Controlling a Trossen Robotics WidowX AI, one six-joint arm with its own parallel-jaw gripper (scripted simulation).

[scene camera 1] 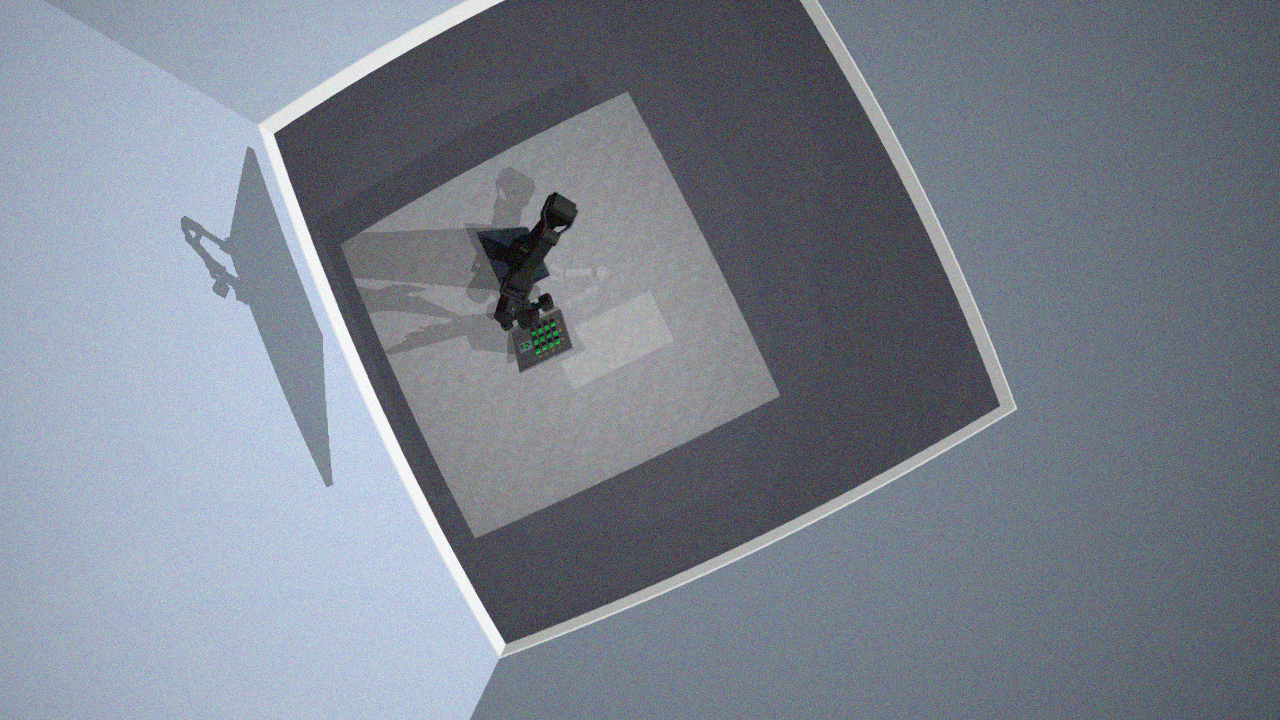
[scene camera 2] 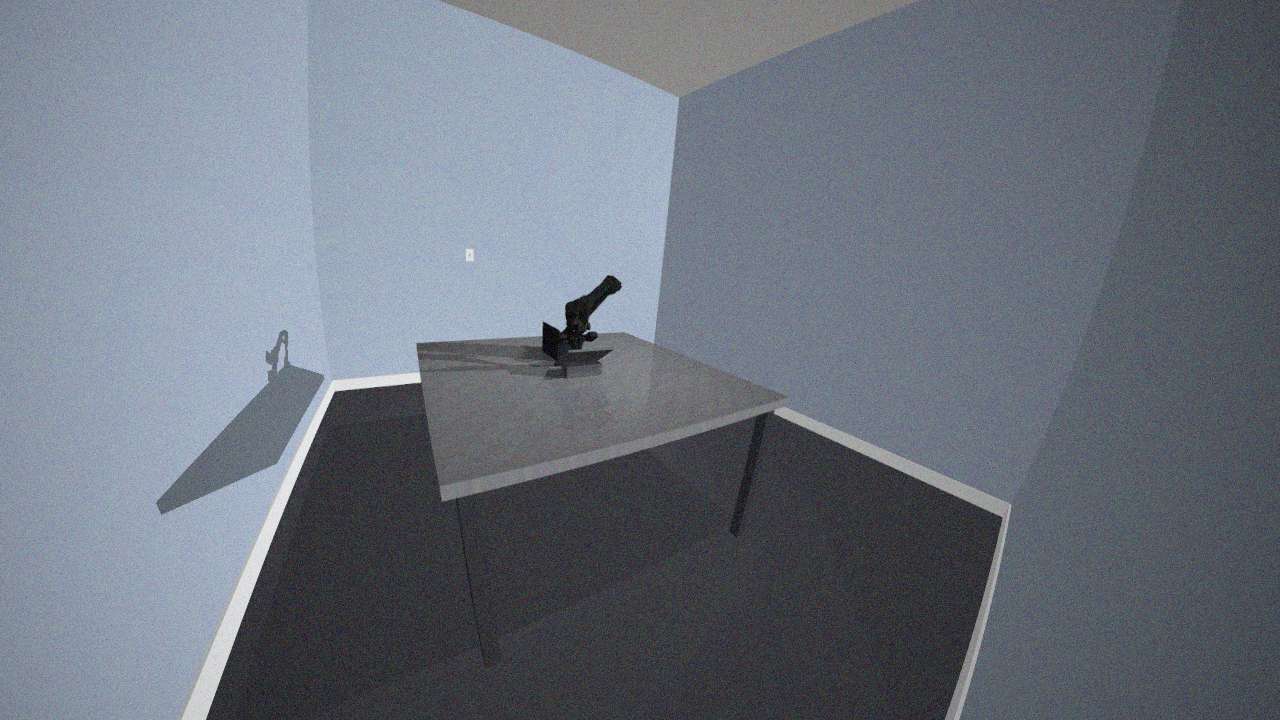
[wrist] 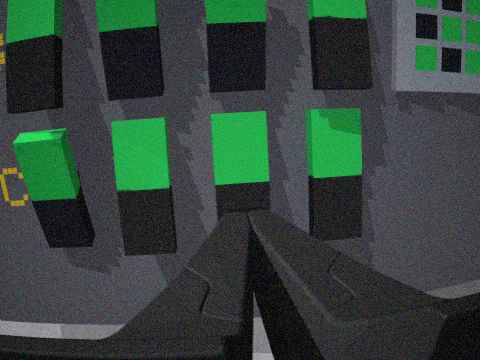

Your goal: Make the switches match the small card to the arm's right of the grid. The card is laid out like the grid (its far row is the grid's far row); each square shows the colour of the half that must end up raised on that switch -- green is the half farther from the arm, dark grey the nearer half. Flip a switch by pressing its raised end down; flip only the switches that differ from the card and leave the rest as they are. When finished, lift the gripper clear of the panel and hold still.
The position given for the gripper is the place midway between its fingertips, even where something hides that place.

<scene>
The gripper [scene camera 1: 538, 326] is shut, holding nothing. Also in view: a switch [wrist: 46, 160].
The gripper shows as well in the wrist view [wrist: 245, 225].
</scene>
